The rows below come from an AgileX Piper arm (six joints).
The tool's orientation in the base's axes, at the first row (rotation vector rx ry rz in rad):
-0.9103 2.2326 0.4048
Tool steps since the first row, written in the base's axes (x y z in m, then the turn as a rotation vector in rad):
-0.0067 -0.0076 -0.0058 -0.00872 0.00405 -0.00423
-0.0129 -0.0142 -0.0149 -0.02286 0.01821 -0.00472
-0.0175 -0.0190 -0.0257 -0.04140 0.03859 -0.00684
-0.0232 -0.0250 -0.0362 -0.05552 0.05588 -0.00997
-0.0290 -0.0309 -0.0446 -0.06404 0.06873 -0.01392
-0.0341 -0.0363 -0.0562 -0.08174 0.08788 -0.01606
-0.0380 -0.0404 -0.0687 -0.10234 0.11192 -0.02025
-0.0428 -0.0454 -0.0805 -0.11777 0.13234 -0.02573
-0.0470 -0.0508 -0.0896 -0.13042 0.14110 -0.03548
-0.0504 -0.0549 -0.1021 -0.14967 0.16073 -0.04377
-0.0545 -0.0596 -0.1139 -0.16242 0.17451 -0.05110
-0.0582 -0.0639 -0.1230 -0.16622 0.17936 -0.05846
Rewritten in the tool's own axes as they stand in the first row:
0.0113 -0.0008 -0.0029 0.00549 0.00891 0.00093
0.0241 -0.0013 -0.0026 0.00621 0.02890 0.00170
0.0364 -0.0018 0.0005 0.00728 0.05635 0.00469
0.0496 -0.0023 0.0023 0.00827 0.07846 0.00895
0.0614 -0.0026 0.0026 0.00911 0.09345 0.01423
0.0748 -0.0031 0.0057 0.01037 0.11944 0.01702
0.0876 -0.0036 0.0108 0.01214 0.15087 0.02236
0.1007 -0.0041 0.0144 0.01390 0.17606 0.02927
0.1119 -0.0052 0.0162 0.02295 0.19091 0.03468
0.1244 -0.0060 0.0215 0.02905 0.21816 0.04138
0.1371 -0.0068 0.0257 0.03399 0.23671 0.04754
0.1475 -0.0075 0.0283 0.03869 0.24261 0.05347

